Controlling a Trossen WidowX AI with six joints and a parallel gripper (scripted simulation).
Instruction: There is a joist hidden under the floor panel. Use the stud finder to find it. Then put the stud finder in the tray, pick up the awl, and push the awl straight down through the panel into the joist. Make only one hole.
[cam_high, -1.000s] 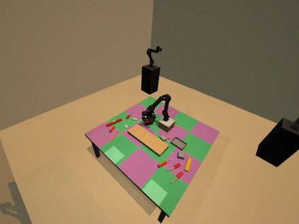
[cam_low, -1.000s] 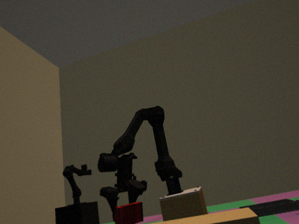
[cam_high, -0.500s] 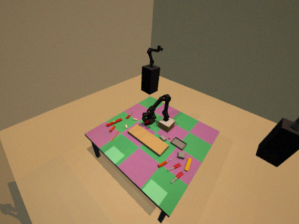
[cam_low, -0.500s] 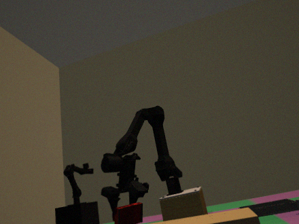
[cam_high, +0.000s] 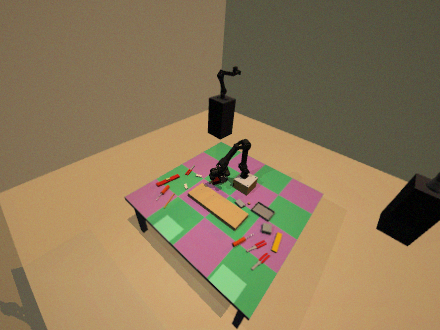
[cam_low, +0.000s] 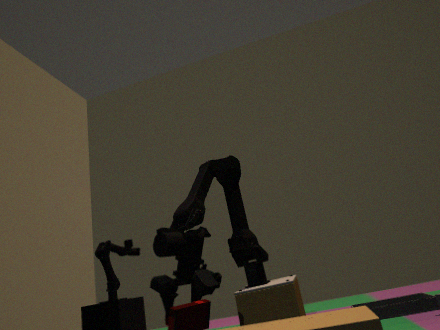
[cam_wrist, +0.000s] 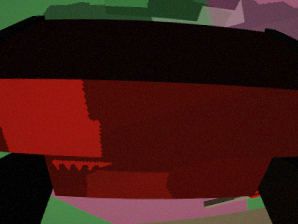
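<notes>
My gripper tip is 1 cm short of the stud finder and 1 cm to the left of it. Also, from my gripper tip: orange pencil 45 cm ahead, 14 cm to the right, 7 cm below; awl 3 cm ahead, 5 cm to the right, 7 cm below; grey tray 4 cm behind, 50 cm to the left, 6 cm below.
</notes>
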